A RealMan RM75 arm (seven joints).
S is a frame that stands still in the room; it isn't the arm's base.
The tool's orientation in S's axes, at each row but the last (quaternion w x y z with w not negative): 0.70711 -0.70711 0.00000 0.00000; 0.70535 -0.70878 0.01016 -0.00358; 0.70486 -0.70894 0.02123 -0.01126; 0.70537 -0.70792 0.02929 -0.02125; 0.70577 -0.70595 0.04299 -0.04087; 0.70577 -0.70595 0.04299 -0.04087; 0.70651 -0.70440 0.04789 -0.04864; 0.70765 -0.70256 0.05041 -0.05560
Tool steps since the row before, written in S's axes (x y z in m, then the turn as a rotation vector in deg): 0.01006 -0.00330 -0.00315 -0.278 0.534 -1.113; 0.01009 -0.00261 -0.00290 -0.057 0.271 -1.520; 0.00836 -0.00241 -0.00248 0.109 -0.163 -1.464; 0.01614 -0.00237 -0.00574 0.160 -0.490 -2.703; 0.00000 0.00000 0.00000 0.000 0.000 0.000; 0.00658 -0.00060 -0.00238 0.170 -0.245 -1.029; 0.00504 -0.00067 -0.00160 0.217 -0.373 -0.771; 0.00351 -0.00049 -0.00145 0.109 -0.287 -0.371
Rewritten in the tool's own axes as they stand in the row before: 0.01006 0.00315 -0.00330 -0.278 1.113 0.534; 0.01017 0.00282 -0.00240 -0.048 1.519 0.277; 0.00850 0.00237 -0.00201 0.137 1.463 -0.149; 0.01633 0.00556 -0.00119 0.225 2.703 -0.466; 0.00000 0.00000 0.00000 0.000 0.000 0.000; 0.00661 0.00236 0.00018 0.201 1.029 -0.223; 0.00508 0.00160 0.00002 0.265 0.770 -0.342; 0.00353 0.00147 0.00003 0.148 0.370 -0.270
